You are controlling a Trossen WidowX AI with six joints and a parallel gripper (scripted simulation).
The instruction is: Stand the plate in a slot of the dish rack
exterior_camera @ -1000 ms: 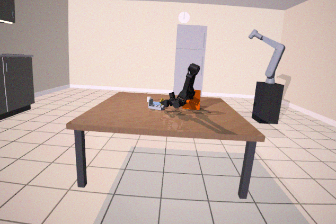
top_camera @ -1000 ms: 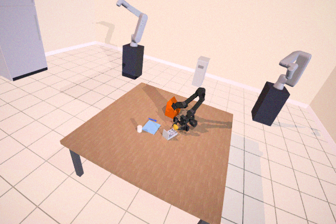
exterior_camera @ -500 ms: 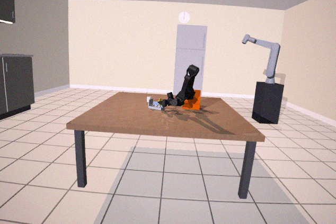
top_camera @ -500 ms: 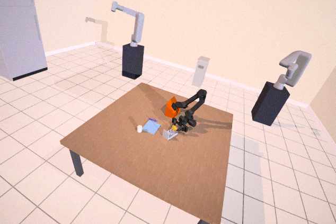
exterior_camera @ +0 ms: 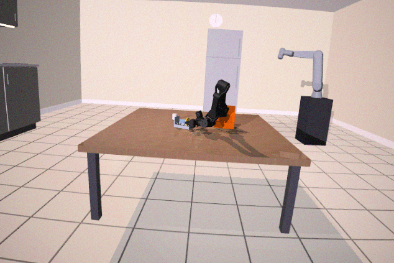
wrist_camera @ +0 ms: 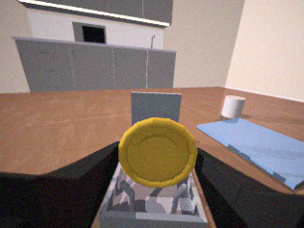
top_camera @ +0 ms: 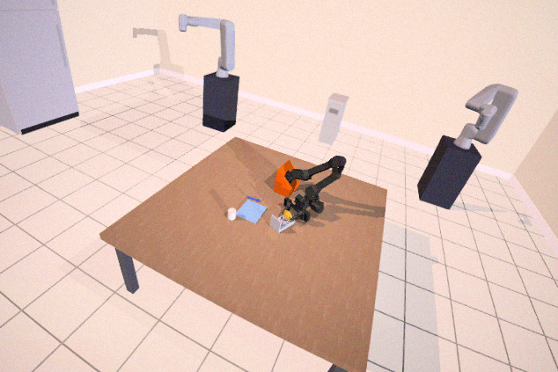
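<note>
My gripper tip is now 1 cm past the yellow plate. From my gripper tip the other things lie so: white cup (11 cm ahead, 28 cm to the right, 2 cm below); then dish rack (2 cm ahead, 1 cm to the right, 2 cm below); then blue cloth (1 cm ahead, 20 cm to the right, 5 cm below).
</note>
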